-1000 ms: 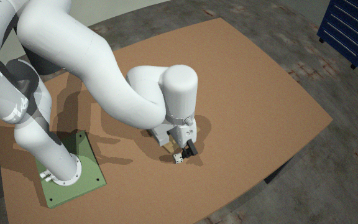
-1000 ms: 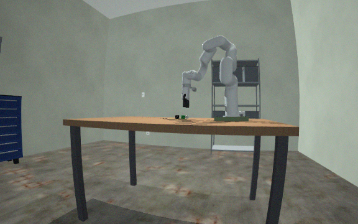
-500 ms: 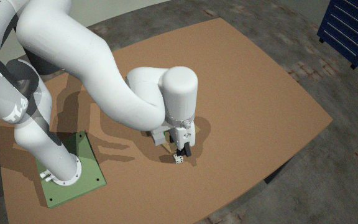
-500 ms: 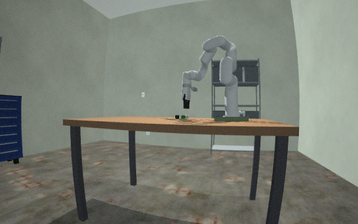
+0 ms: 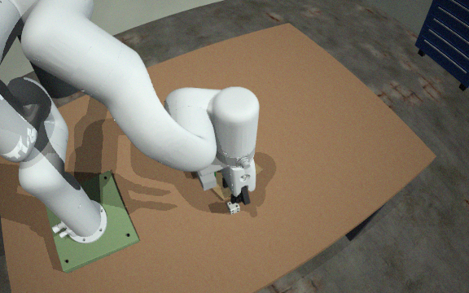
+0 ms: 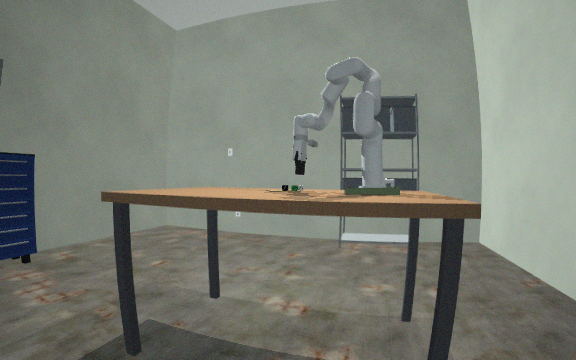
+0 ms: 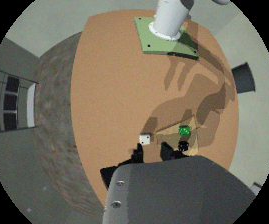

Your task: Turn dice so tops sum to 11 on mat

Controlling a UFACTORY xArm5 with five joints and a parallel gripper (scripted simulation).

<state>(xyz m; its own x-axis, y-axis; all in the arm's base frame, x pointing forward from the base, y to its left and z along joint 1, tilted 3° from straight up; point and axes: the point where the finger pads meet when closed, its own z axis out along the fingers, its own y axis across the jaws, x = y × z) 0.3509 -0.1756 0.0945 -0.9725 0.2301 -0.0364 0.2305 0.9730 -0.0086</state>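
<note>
The white die lies 9 cm below my hand. The rest, counted from my hand: tan mat 11 cm to the left, 10 cm below, 6 cm ahead; green die 12 cm to the left, 9 cm below, 1 cm ahead; black die 11 cm to the left, 9 cm below, 6 cm ahead.
</note>
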